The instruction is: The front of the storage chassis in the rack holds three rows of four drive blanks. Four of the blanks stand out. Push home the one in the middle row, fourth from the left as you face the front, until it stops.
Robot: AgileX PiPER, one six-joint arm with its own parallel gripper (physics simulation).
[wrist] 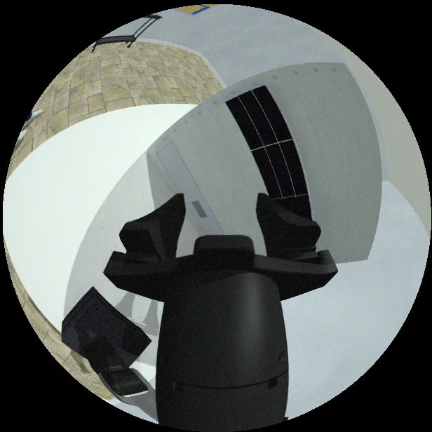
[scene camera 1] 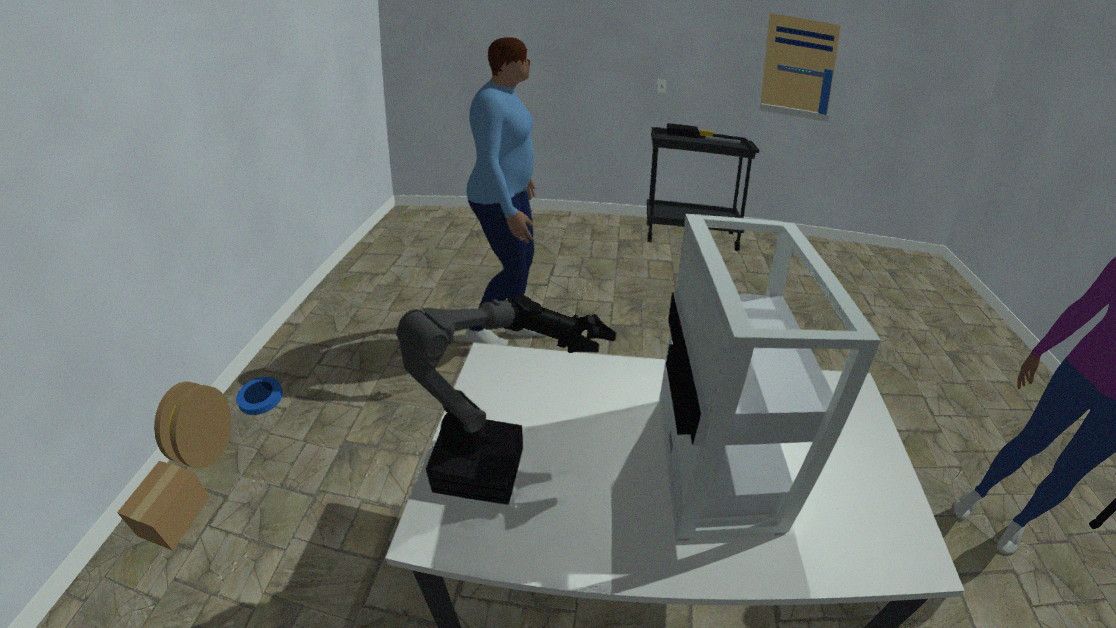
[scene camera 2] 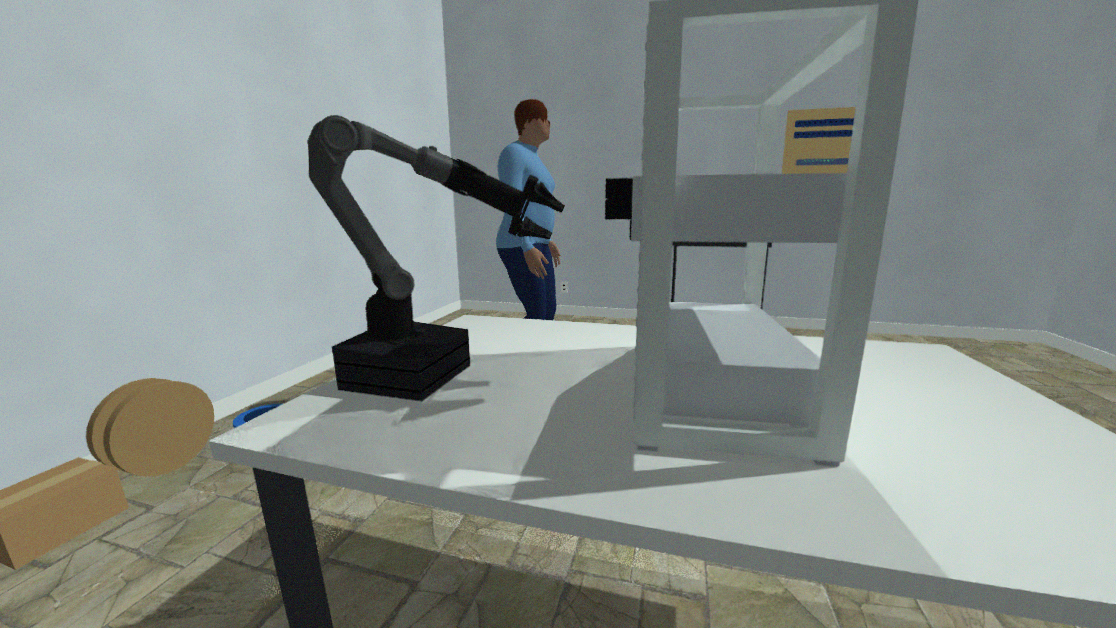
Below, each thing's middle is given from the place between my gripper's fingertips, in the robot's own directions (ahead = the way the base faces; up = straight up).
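The rack [scene camera 2: 708,360] is 30 mm below my hand and 330 mm ahead of it.
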